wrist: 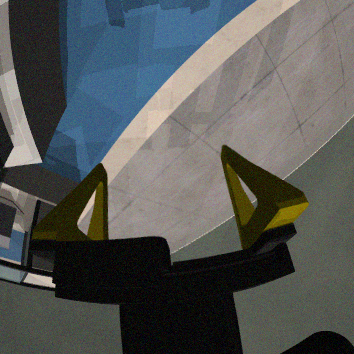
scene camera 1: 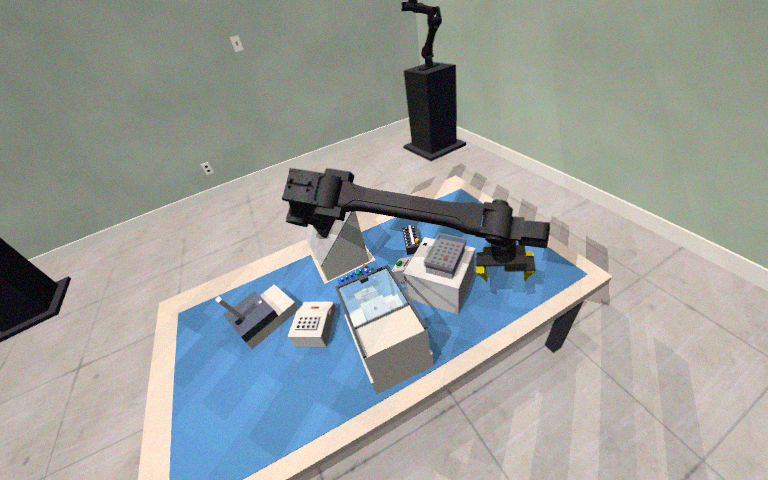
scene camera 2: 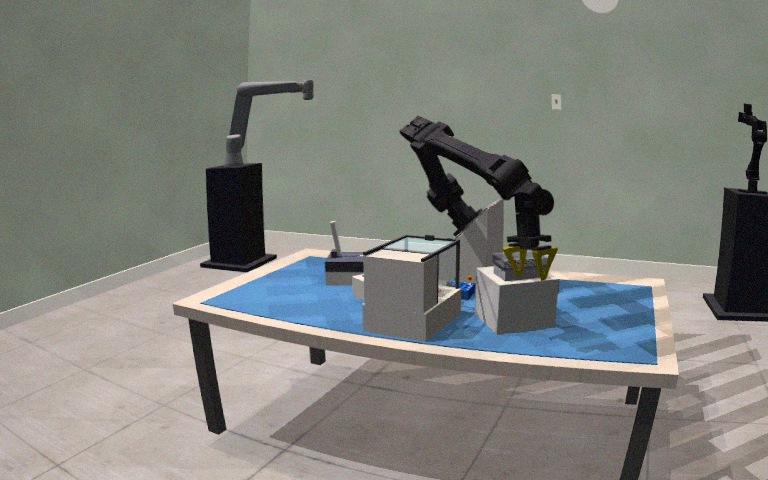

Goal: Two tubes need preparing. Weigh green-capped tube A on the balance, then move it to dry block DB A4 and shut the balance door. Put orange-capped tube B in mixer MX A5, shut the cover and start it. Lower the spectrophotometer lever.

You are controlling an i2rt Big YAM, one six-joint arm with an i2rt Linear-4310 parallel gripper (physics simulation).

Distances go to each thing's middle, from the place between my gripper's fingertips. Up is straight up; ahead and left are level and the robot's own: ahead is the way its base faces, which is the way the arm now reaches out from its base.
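From my hand: balance (scene camera 2: pixel 413 295), 330 mm to the right, 140 mm behind, 70 mm below. Mixer (scene camera 2: pixel 506 303), 60 mm to the right, 210 mm behind, 90 mm below. Balance door (scene camera 1: pixel 371 296), 30 mm above, 320 mm to the right, 170 mm behind. Grey cover (scene camera 1: pixel 444 254), 50 mm to the right, 190 mm behind.
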